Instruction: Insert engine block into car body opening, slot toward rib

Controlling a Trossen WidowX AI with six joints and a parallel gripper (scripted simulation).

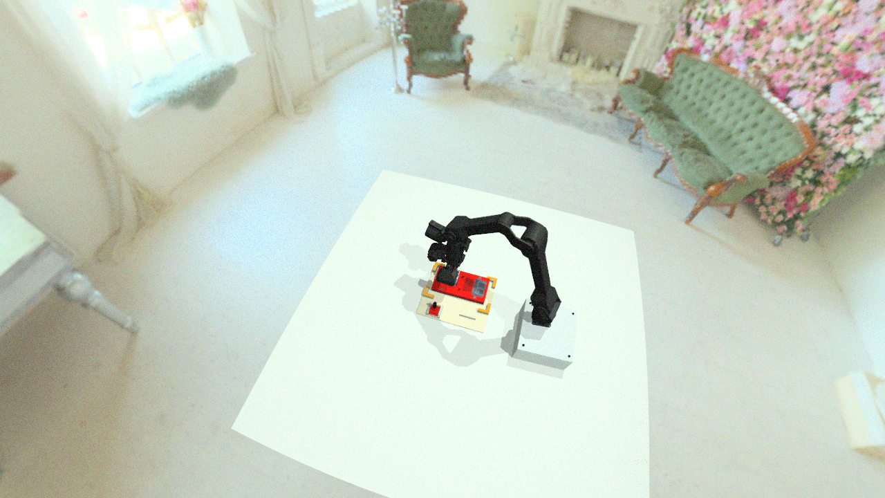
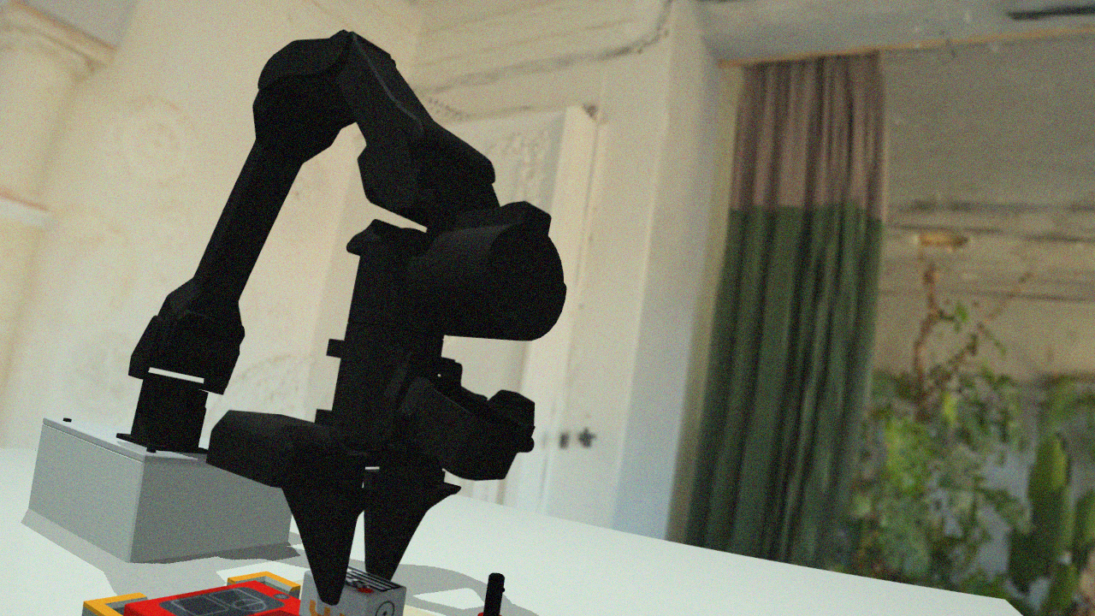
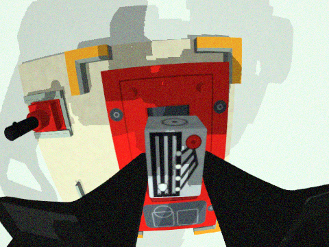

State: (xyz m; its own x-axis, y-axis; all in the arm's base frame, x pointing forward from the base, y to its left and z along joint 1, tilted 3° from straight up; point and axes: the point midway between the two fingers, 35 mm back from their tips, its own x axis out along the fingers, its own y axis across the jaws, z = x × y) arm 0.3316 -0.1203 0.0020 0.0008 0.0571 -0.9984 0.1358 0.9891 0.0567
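My gripper tip is 1 cm above the grey engine block. Round my gripper tip: clamp cradle 5 cm below, 4 cm to the left, 3 cm behind.
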